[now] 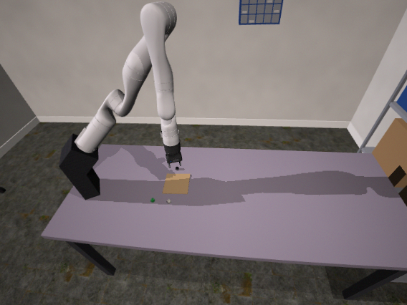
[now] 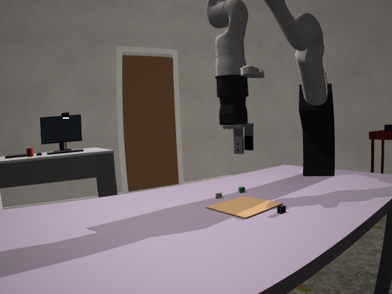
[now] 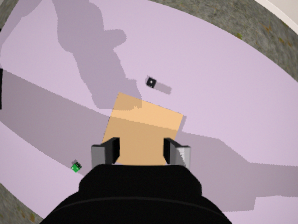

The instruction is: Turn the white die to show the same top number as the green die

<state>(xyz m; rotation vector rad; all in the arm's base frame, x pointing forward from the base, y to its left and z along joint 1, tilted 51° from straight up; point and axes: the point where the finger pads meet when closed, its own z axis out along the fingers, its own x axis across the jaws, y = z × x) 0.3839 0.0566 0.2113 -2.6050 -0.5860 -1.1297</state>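
Now: hand 2 cm short of the white die, 14 cm to the left of it and 15 cm above it. From my hand the other things lie so: tan mat 1 cm behind, 1 cm to the right, 16 cm below; then green die 7 cm behind, 16 cm to the right, 15 cm below; then black die 6 cm behind, 8 cm to the left, 15 cm below.
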